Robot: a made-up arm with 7 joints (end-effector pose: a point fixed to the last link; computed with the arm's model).
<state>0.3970 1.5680 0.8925 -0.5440 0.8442 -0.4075 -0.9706</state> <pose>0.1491 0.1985 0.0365 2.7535 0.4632 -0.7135</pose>
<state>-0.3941 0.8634 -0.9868 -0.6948 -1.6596 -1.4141 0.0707</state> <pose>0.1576 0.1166 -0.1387 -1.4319 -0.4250 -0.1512</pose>
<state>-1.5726 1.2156 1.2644 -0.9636 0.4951 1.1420 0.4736</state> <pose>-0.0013 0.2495 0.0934 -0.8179 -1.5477 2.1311</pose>
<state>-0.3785 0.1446 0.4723 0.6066 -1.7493 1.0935 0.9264</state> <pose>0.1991 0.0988 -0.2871 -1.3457 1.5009 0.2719</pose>
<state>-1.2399 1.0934 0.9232 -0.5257 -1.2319 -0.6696 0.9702</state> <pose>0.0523 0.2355 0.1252 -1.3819 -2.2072 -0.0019</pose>
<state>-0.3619 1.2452 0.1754 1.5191 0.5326 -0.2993 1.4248</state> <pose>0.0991 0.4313 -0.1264 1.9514 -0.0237 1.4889</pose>
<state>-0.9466 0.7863 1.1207 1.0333 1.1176 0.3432 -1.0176</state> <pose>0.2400 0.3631 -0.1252 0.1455 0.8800 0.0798</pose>
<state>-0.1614 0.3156 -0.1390 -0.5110 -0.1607 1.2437 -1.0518</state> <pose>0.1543 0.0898 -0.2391 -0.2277 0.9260 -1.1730</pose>
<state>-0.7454 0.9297 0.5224 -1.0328 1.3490 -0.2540 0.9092</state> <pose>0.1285 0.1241 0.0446 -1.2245 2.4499 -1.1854</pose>
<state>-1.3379 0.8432 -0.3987 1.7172 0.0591 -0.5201 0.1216</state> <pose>0.3478 0.2699 -0.0752 0.9170 0.1168 0.3922</pose>
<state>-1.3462 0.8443 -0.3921 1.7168 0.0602 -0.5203 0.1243</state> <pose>0.3489 0.2695 -0.0722 0.9105 0.1054 0.3992</pose>
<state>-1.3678 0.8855 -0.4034 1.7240 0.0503 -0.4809 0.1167</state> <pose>0.3432 0.2828 -0.0600 0.9160 0.1336 0.4571</pose>
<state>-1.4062 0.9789 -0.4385 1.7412 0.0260 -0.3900 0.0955</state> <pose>0.3252 0.3127 -0.0362 0.9239 0.2139 0.5849</pose>
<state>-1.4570 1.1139 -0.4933 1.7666 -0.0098 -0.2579 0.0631</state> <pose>0.2904 0.3521 -0.0049 0.9045 0.3362 0.7741</pose>
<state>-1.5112 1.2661 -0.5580 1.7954 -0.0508 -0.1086 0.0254</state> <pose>0.2403 0.3890 0.0257 0.8346 0.4734 0.9907</pose>
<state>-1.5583 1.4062 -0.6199 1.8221 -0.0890 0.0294 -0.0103</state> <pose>0.1860 0.4143 0.0479 0.7246 0.5950 1.1878</pose>
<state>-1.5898 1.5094 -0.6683 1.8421 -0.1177 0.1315 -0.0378</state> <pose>0.1421 0.4270 0.0599 0.6174 0.6813 1.3284</pose>
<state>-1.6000 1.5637 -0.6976 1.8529 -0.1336 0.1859 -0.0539</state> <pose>0.1176 0.4317 0.0644 0.5570 0.7311 1.4004</pose>
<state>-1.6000 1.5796 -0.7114 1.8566 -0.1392 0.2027 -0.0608</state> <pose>0.1100 0.4328 0.0654 0.5420 0.7514 1.4211</pose>
